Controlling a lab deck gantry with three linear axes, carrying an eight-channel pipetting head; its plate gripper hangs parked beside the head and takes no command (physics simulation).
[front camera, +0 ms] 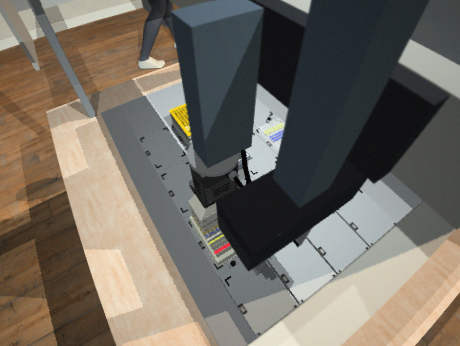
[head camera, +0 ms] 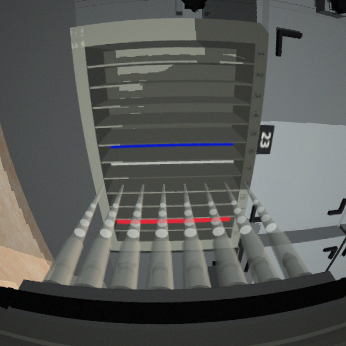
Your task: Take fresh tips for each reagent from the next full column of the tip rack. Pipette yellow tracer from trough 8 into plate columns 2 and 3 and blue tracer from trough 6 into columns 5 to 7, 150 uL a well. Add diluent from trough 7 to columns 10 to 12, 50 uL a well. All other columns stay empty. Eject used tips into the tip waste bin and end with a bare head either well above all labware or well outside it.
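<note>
My pipetting head (front camera: 215,187) is over the reagent reservoir (front camera: 218,261) (head camera: 77,100). In the head view, eight translucent tips (head camera: 161,232) are on it, their ends above the reservoir around the troughs just past 7; exact height is unclear. Blue liquid (head camera: 172,145) lies in trough 6, pale diluent (head camera: 172,163) in trough 7. Yellow liquid (front camera: 217,239) shows in the front view. The well plate (front camera: 272,131), partly hidden, shows yellow and blue wells. The yellow tip rack (front camera: 179,119) is partly covered by the gantry. My parked plate gripper (front camera: 300,240) is mostly hidden under its black block; its opening cannot be told.
Red liquid (front camera: 222,249) (head camera: 172,220) lies in a further trough. The blue-grey gantry columns (front camera: 220,75) (front camera: 340,90) and black block (front camera: 285,220) cover much of the deck's middle in the front view. The waste bin cannot be made out. A person's legs (front camera: 156,35) show beyond the deck.
</note>
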